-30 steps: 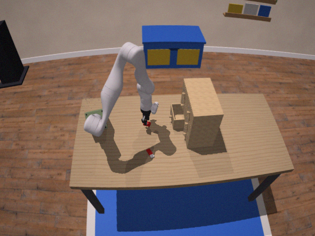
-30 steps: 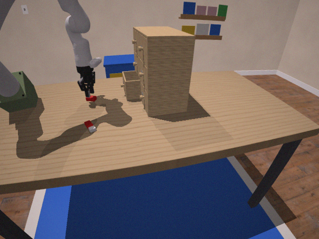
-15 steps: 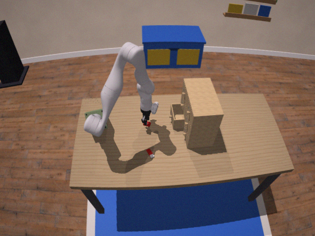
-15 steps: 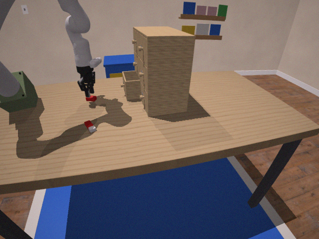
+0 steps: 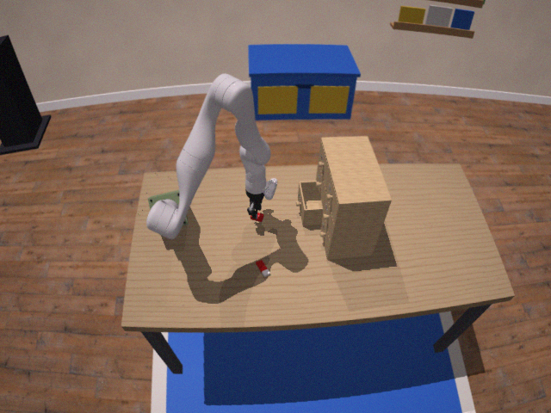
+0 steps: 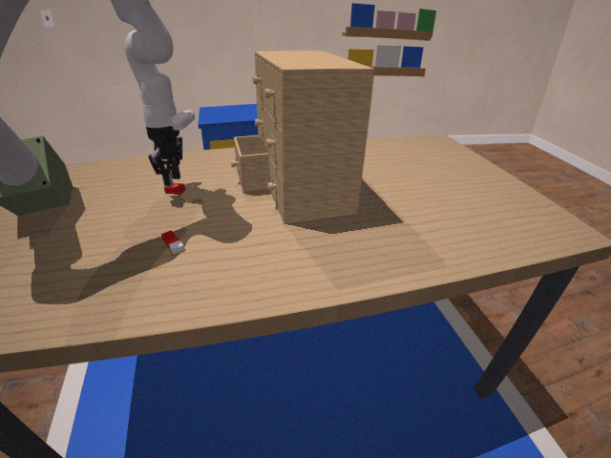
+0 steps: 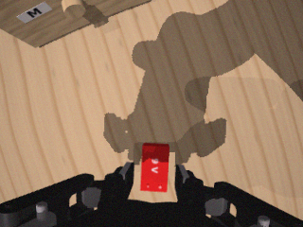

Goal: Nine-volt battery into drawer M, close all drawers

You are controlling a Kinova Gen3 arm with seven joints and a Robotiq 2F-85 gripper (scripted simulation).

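My gripper is now 1 cm past the nine-volt battery and 4 cm above it. The rest, counted from my hand: red-and-white object (24 cm to the right, 4 cm below).
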